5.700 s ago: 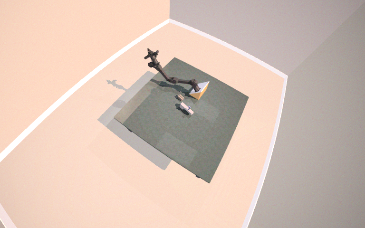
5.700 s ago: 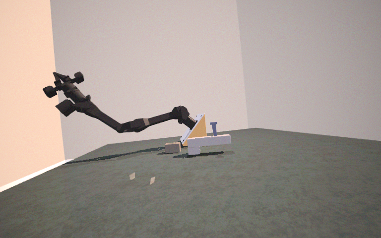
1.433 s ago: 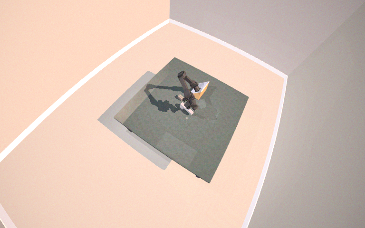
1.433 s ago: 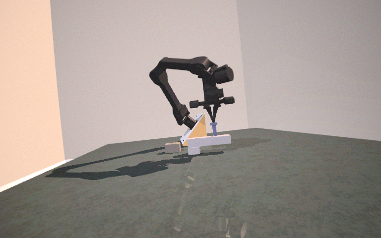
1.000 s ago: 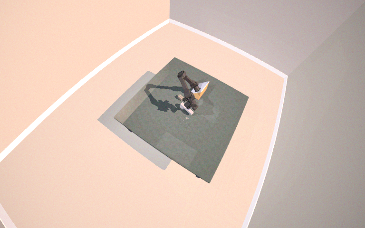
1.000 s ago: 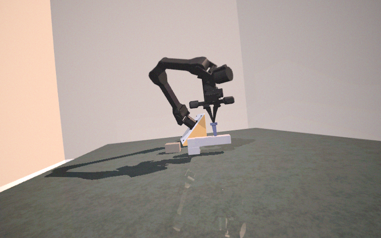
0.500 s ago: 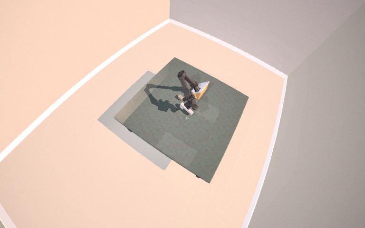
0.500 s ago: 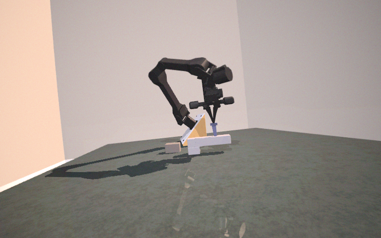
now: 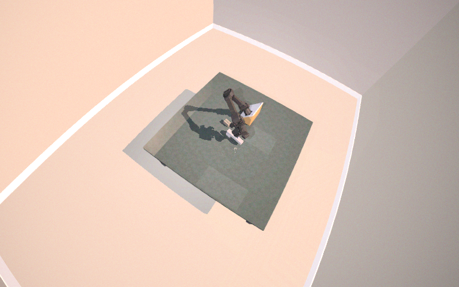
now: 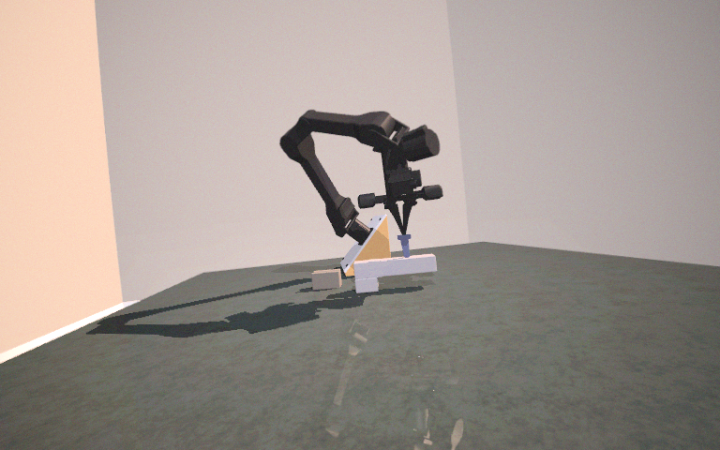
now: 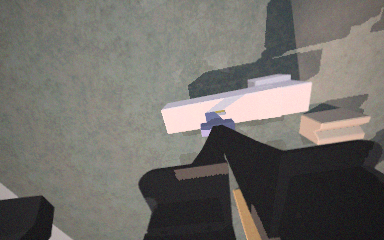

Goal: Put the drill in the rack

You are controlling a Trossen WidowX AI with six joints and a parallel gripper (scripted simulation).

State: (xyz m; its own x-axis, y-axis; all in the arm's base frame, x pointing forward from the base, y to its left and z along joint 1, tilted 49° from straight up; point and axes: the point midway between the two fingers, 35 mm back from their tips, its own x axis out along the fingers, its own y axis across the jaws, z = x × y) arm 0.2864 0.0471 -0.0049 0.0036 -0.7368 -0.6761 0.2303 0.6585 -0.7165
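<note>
The key is 3 cm below my gripper tip. The rest, counted from my gripper tip: rack: 18 cm to the right, 12 cm behind, 10 cm below; drill: 7 cm below, 5 cm to the right, 2 cm behind; housing block: 8 cm below, 3 cm to the right, 1 cm behind.
</note>
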